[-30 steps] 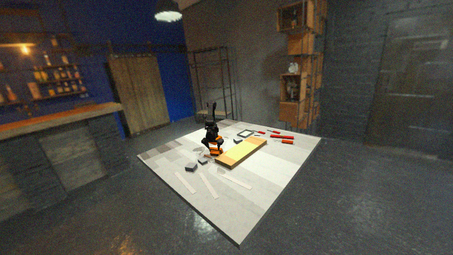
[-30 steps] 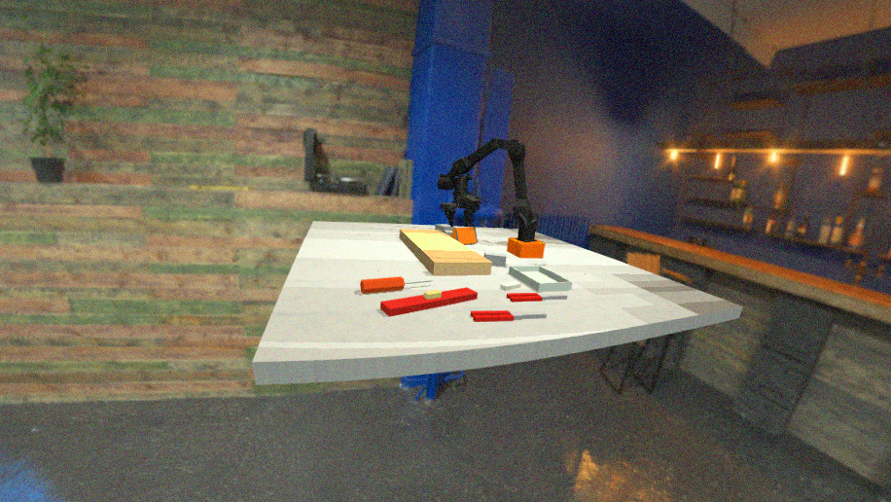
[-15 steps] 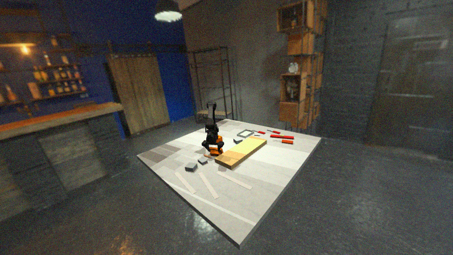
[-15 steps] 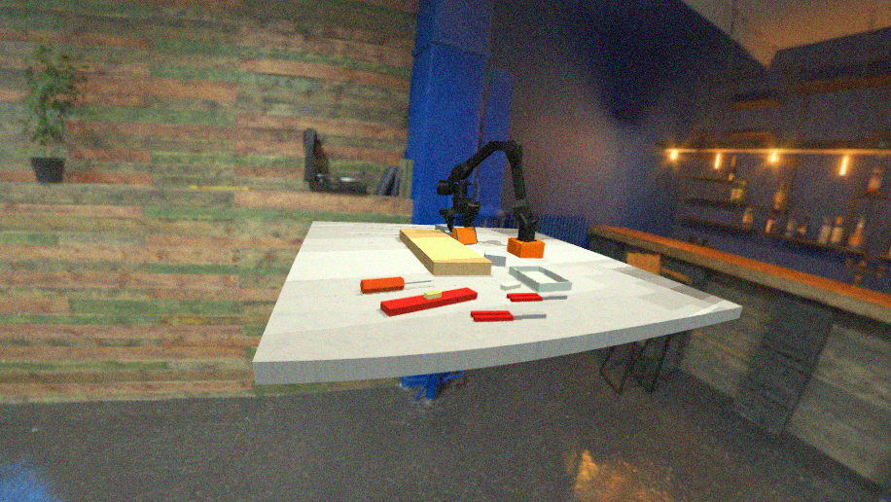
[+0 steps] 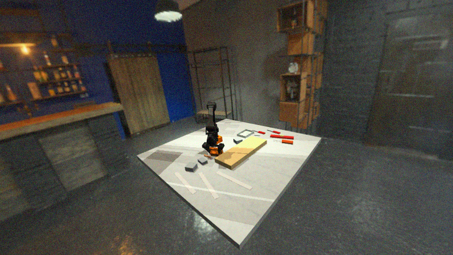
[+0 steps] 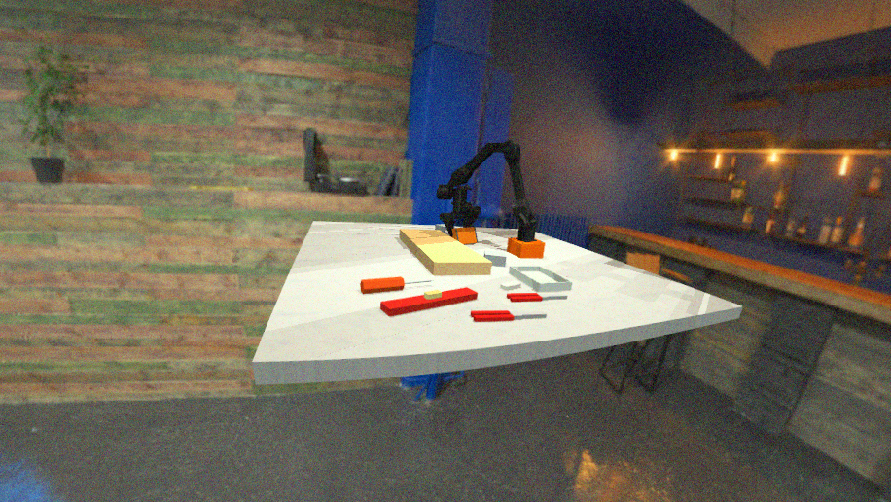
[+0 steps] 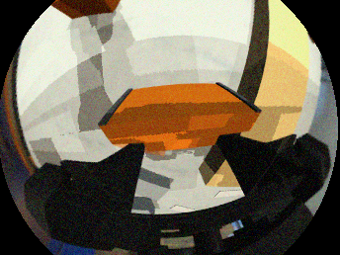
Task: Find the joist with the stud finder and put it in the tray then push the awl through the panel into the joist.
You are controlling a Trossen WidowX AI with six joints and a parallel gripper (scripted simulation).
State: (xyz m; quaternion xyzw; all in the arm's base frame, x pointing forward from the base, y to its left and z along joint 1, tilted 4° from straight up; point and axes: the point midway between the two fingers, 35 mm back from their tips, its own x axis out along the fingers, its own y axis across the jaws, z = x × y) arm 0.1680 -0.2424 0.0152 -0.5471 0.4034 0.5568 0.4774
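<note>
The orange stud finder is 1 cm ahead of my gripper tip and 1 cm to the left of it. Round my gripper tip: grey tray (5 cm ahead, 53 cm to the left, 1 cm below); awl (2 cm behind, 4 cm to the right, 2 cm below); red level (44 cm ahead, 58 cm to the left, 1 cm below).
</note>
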